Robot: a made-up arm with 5 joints.
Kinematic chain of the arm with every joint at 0, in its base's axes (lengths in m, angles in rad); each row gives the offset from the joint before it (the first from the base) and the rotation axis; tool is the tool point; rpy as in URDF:
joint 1: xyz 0 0 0.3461 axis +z
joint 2: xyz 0 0 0 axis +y
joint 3: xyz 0.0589 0 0.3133 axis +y
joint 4: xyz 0.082 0 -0.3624 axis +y
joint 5: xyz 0.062 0 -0.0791 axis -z
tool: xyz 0 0 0 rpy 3.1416 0 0
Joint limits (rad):
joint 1: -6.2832..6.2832
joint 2: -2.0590..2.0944
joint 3: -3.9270..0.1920
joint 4: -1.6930..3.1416
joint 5: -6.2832..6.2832
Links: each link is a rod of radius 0.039 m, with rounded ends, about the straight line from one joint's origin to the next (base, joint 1, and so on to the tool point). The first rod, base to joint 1, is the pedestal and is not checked.
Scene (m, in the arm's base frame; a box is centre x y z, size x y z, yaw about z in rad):
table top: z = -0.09
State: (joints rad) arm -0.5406 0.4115 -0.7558 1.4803 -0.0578
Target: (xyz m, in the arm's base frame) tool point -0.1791 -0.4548 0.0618
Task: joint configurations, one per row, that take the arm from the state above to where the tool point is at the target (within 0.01 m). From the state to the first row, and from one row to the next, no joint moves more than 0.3 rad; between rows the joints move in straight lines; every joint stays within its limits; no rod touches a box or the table.
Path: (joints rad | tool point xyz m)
1: -0.8217 0.5266 -0.8762 1.4168 -0.0578 | 0.2521 -0.2711 0.1825
2: -1.1027 0.6418 -0.9966 1.3533 -0.0578 | 0.1826 -0.3611 0.1555
3: -1.3838 0.7569 -1.1170 1.2898 -0.0578 | 0.0811 -0.4285 0.1262
4: -1.6649 0.8720 -1.2373 1.2263 -0.0578 | -0.0436 -0.4622 0.0948
5: -1.9459 0.9872 -1.3577 1.1628 -0.0578 | -0.1791 -0.4548 0.0618

